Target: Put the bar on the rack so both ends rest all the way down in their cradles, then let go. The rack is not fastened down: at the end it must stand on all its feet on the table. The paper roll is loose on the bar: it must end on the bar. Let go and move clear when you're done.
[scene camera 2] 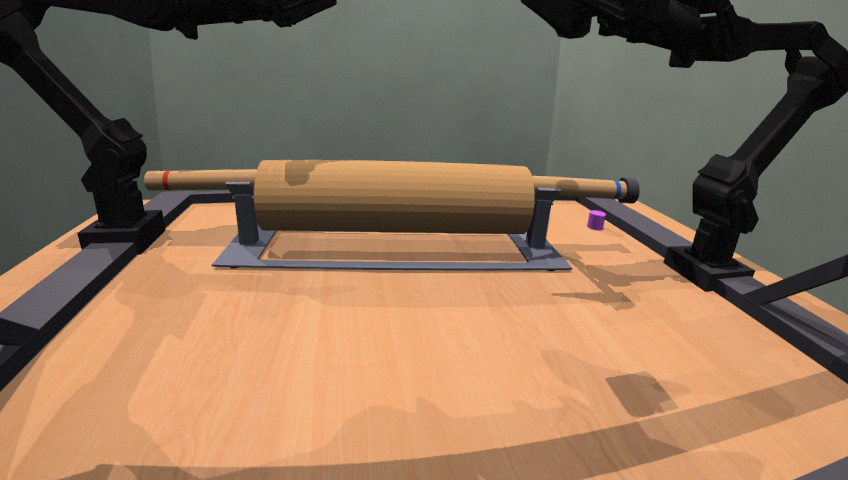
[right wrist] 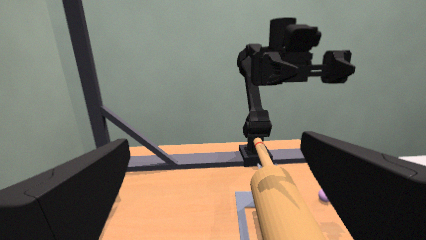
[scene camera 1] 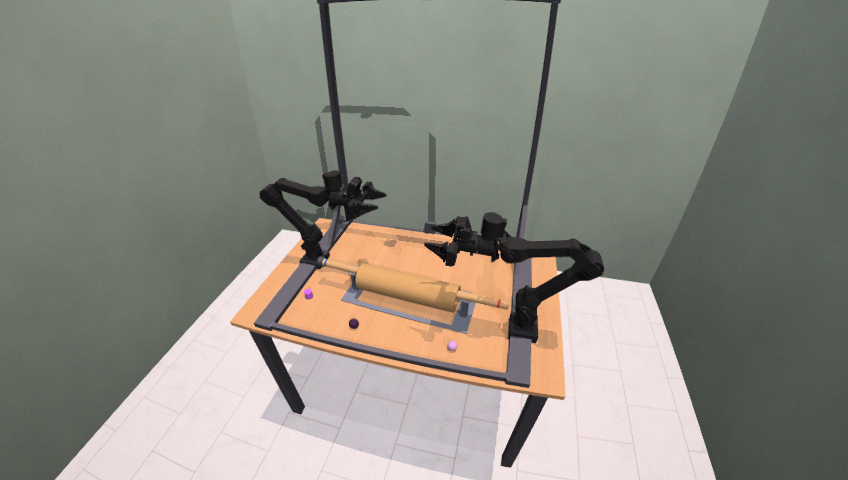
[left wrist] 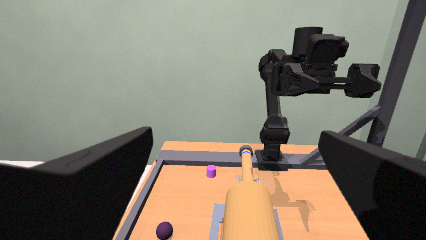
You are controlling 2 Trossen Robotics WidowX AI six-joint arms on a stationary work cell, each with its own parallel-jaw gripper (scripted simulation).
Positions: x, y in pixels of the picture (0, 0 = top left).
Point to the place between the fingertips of my left gripper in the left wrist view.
235, 136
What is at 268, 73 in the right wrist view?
My left gripper.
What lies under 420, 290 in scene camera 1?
A tan paper roll.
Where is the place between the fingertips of my right gripper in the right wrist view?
At 216, 143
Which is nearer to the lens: the wooden bar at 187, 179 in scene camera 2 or the tan paper roll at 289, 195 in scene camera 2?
The tan paper roll.
